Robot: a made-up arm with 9 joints. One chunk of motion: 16 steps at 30 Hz.
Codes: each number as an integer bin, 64 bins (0 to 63) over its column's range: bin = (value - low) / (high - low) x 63, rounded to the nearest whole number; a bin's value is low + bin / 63 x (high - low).
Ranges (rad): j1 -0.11..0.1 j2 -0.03..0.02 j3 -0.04..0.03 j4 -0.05..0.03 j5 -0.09..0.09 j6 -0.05..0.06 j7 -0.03..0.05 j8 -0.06..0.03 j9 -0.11..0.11
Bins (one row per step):
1: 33 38 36 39 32 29 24 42 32
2: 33 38 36 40 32 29 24 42 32
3: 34 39 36 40 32 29 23 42 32
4: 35 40 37 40 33 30 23 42 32
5: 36 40 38 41 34 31 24 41 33
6: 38 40 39 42 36 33 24 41 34
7: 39 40 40 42 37 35 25 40 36
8: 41 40 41 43 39 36 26 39 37
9: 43 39 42 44 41 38 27 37 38
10: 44 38 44 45 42 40 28 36 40
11: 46 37 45 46 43 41 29 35 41
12: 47 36 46 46 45 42 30 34 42
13: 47 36 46 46 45 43 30 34 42
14: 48 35 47 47 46 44 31 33 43
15: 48 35 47 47 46 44 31 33 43
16: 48 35 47 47 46 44 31 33 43
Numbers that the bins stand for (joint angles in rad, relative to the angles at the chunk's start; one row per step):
1: 0.0000 0.0002 0.0000 -0.0005 0.0014 0.0006 0.0005 0.0000 0.0017
2: 0.0000 0.0002 0.0000 0.0008 0.0014 0.0006 0.0005 0.0000 0.0017
3: 0.0033 0.0010 0.0000 0.0008 0.0014 0.0006 -0.0008 0.0000 0.0017
4: 0.0067 0.0017 0.0011 0.0008 0.0043 0.0024 -0.0008 0.0000 0.0017
5: 0.0100 0.0017 0.0022 0.0021 0.0071 0.0041 0.0005 -0.0014 0.0052
6: 0.0167 0.0017 0.0033 0.0033 0.0129 0.0076 0.0005 -0.0014 0.0087
7: 0.0200 0.0017 0.0044 0.0033 0.0157 0.0111 0.0017 -0.0029 0.0157
8: 0.0267 0.0017 0.0056 0.0046 0.0214 0.0129 0.0030 -0.0043 0.0192
9: 0.0333 0.0010 0.0067 0.0059 0.0271 0.0163 0.0043 -0.0071 0.0227
10: 0.0367 0.0002 0.0089 0.0071 0.0300 0.0198 0.0056 -0.0086 0.0297
11: 0.0433 -0.0006 0.0100 0.0084 0.0329 0.0216 0.0068 -0.0100 0.0332
12: 0.0467 -0.0014 0.0111 0.0084 0.0386 0.0233 0.0081 -0.0114 0.0367
13: 0.0467 -0.0014 0.0111 0.0084 0.0386 0.0251 0.0081 -0.0114 0.0367
14: 0.0500 -0.0022 0.0122 0.0097 0.0414 0.0268 0.0094 -0.0129 0.0402
15: 0.0500 -0.0022 0.0122 0.0097 0.0414 0.0268 0.0094 -0.0129 0.0402
16: 0.0500 -0.0022 0.0122 0.0097 0.0414 0.0268 0.0094 -0.0129 0.0402

